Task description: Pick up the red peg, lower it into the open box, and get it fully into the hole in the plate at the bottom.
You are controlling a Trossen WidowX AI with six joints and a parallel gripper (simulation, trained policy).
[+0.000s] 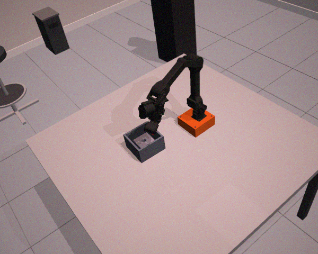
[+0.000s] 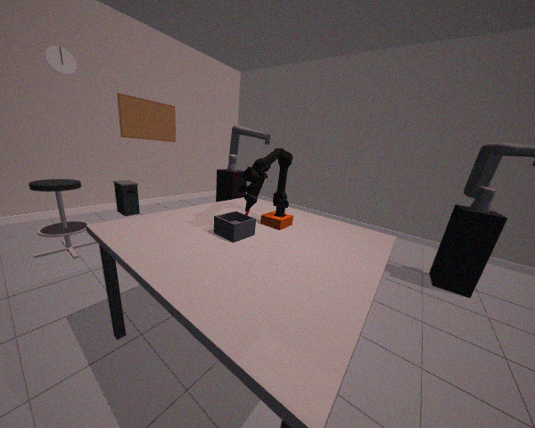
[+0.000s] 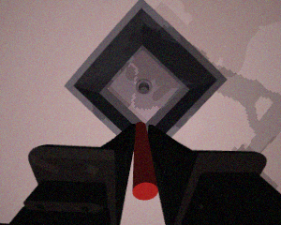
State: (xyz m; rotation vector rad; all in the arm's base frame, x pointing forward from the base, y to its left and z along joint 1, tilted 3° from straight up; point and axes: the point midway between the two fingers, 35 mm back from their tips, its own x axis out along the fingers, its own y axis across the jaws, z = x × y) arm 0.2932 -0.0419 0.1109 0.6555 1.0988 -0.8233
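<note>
My gripper tip is now 1 cm past the red peg, 1 cm to the right of it and 2 cm below it. From my gripper tip the other things lie so: dark grey box: 3 cm ahead, 5 cm to the right, 11 cm below.
</note>
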